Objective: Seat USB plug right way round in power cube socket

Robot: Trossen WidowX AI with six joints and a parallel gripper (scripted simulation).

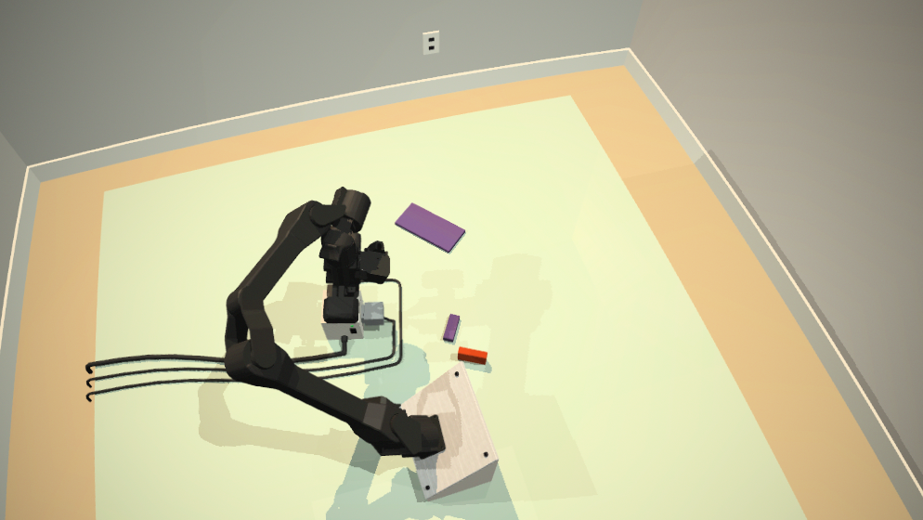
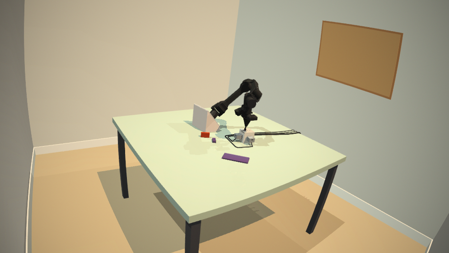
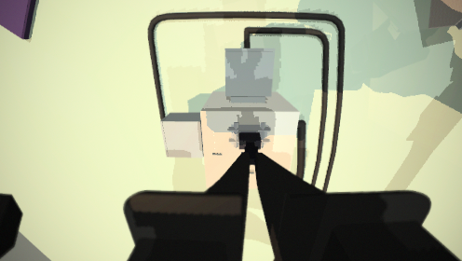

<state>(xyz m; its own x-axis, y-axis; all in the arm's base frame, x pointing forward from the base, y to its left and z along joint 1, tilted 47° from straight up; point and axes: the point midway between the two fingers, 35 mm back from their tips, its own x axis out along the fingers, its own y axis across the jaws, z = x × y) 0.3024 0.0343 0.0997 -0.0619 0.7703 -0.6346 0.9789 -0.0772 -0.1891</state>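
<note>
My gripper tip is now 20 mm above the black USB plug. Also, from my gripper tip: orange block (140 mm behind, 220 mm to the right, 90 mm below); then USB socket (40 mm below); then purple slab (200 mm ahead, 210 mm to the right, 100 mm below).
</note>
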